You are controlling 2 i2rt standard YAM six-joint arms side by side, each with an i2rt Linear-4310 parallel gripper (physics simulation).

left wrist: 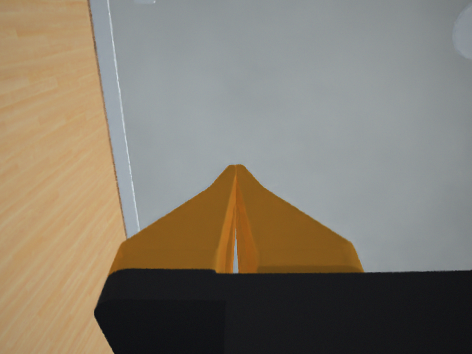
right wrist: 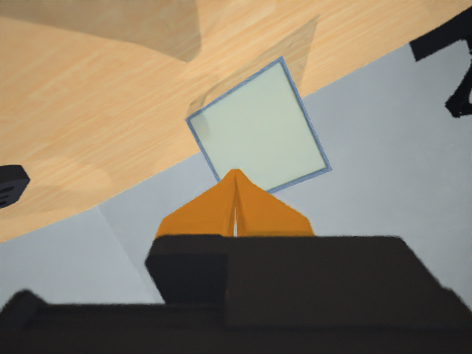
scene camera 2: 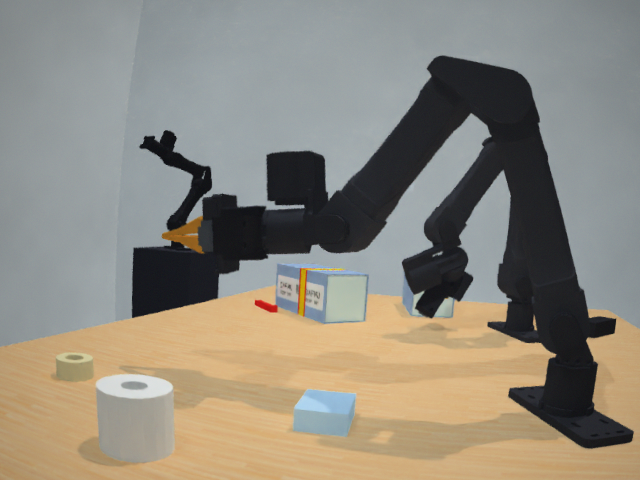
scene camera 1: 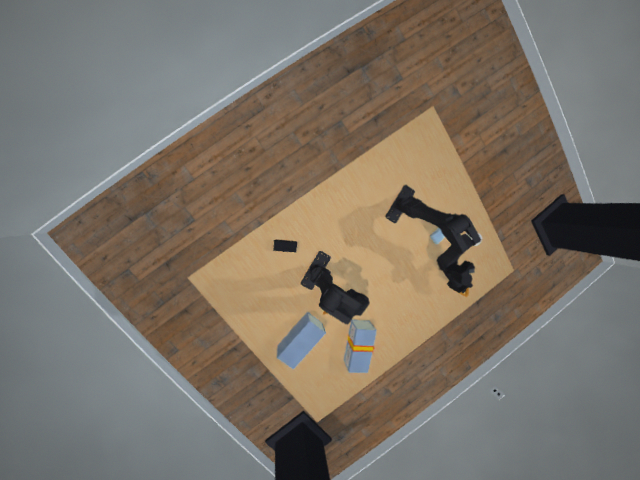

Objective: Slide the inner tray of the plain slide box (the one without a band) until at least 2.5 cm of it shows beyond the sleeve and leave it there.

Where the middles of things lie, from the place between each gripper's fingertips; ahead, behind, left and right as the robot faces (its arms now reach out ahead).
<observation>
Right now my left hand is 170 mm above the tape ring (scene camera 2: 76,367), 140 mm to the right of it and 50 mm short of it. From my left hand the other things lie so: white roll (scene camera 2: 135,413): 270 mm to the left, 150 mm below, 130 mm behind; banded box (scene camera 2: 328,295): 590 mm to the right, 130 mm below, 80 mm behind; light blue block (scene camera 2: 321,412): 270 mm behind, 170 mm below, 120 mm to the left.
Now: right hand 170 mm to the left of the plain slide box (scene camera 1: 302,338), 40 mm short of it and 20 mm above it. From my right hand the other things lie so: tape ring 760 mm to the left, 420 mm ahead, 60 mm below; then banded box 290 mm ahead, 40 mm to the left, 20 mm below; then light blue block 750 mm to the left, 90 mm ahead, 60 mm below.
</observation>
